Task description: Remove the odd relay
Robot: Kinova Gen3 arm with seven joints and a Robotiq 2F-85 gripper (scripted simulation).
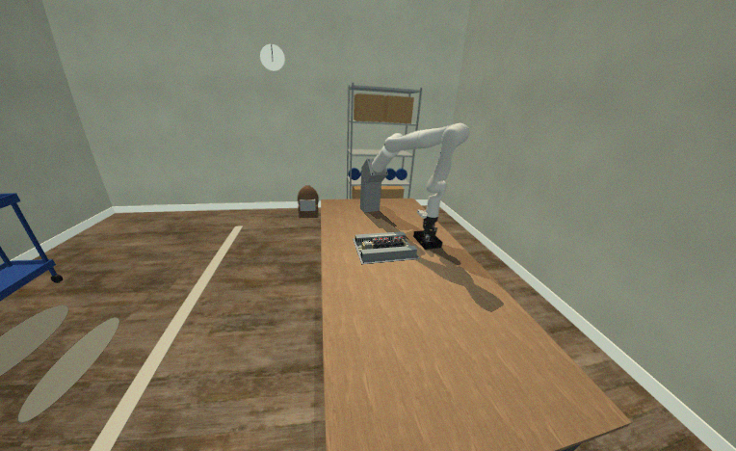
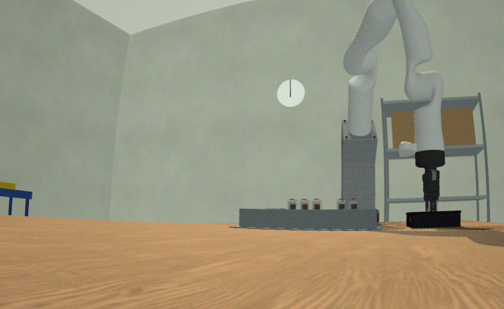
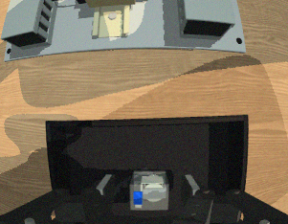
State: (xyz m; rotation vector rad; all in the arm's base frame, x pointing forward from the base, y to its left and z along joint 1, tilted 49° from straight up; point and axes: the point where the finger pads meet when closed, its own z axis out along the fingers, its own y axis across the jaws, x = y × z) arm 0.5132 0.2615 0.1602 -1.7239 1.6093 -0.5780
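The black parts tray is 2 cm below my hand.
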